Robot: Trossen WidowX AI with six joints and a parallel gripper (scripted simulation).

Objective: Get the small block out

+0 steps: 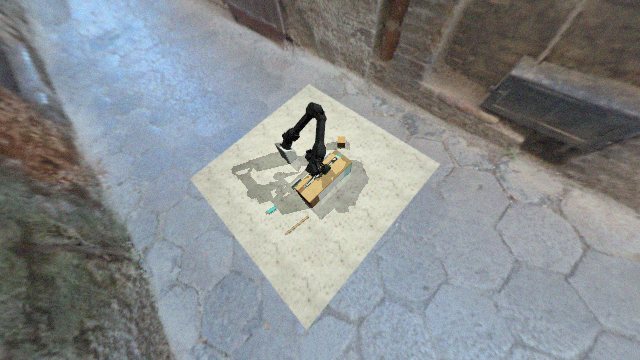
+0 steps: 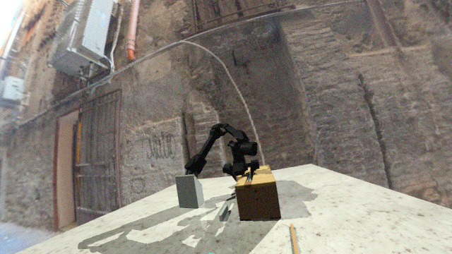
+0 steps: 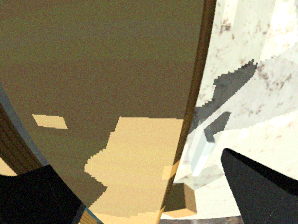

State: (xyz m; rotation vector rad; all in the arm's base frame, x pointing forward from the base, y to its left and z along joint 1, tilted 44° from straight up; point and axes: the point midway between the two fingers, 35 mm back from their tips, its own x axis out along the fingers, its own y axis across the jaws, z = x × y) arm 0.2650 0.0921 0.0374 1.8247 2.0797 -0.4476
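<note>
The yellow block lies 5 cm ahead of my gripper tip and 3 cm to the left of it. From my gripper tip the other things lie so: thin stick 37 cm to the right, 19 cm ahead, 8 cm below; then brown block 26 cm to the left, 8 cm behind, 6 cm below; then clear-fronted box 5 cm to the right, 4 cm ahead, 2 cm below.
</note>
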